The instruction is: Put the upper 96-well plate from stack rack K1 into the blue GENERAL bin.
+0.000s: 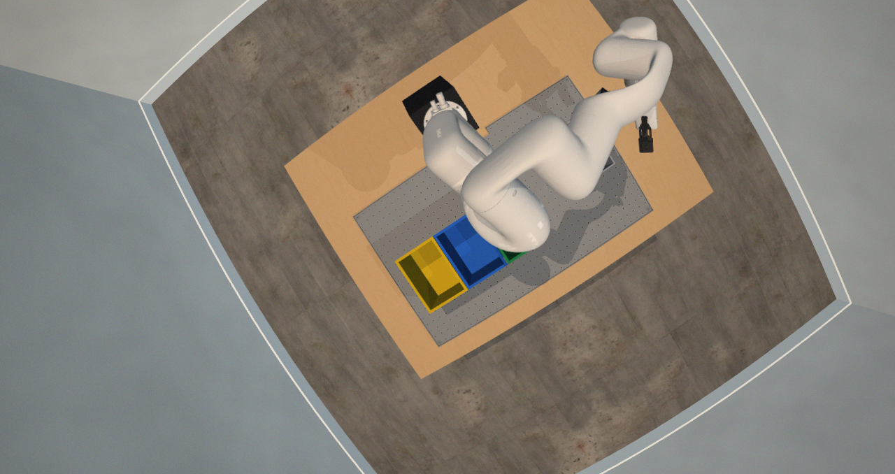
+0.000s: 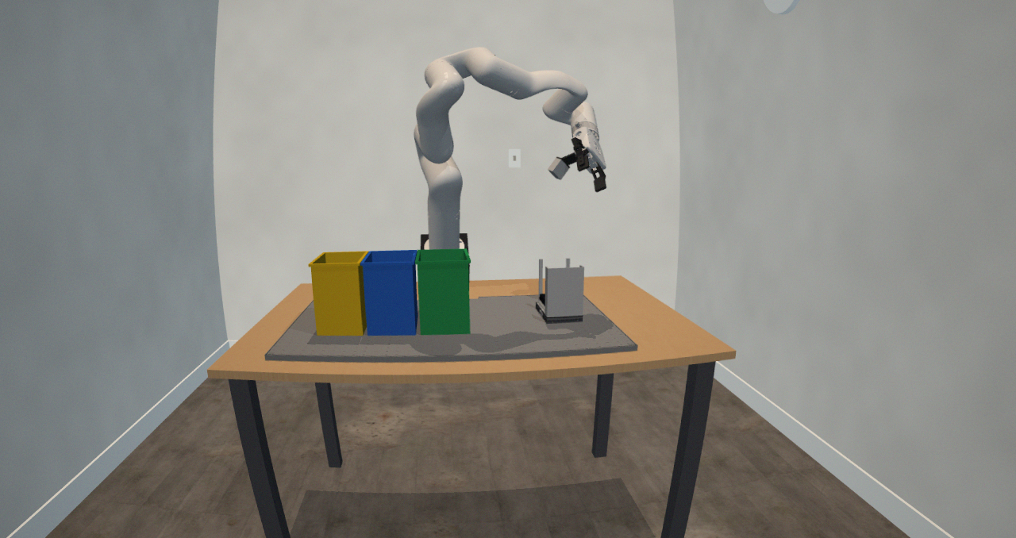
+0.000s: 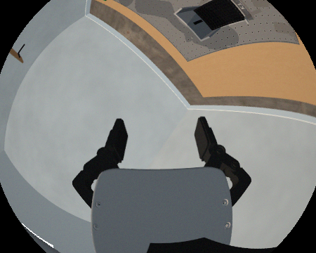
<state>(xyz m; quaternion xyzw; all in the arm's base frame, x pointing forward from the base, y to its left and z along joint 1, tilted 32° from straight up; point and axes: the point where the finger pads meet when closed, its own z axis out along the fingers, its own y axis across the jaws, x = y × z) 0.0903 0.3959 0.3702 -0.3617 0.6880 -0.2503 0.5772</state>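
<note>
My gripper is now 33 cm above the black 96-well plate, 8 cm to the left of it and 1 cm past it. Also, from my hand: white plate (34 cm below, 8 cm to the right, 1 cm behind); green bin (37 cm to the right, 28 cm below, 9 cm ahead); blue bin (50 cm to the right, 28 cm below, 12 cm ahead).
</note>
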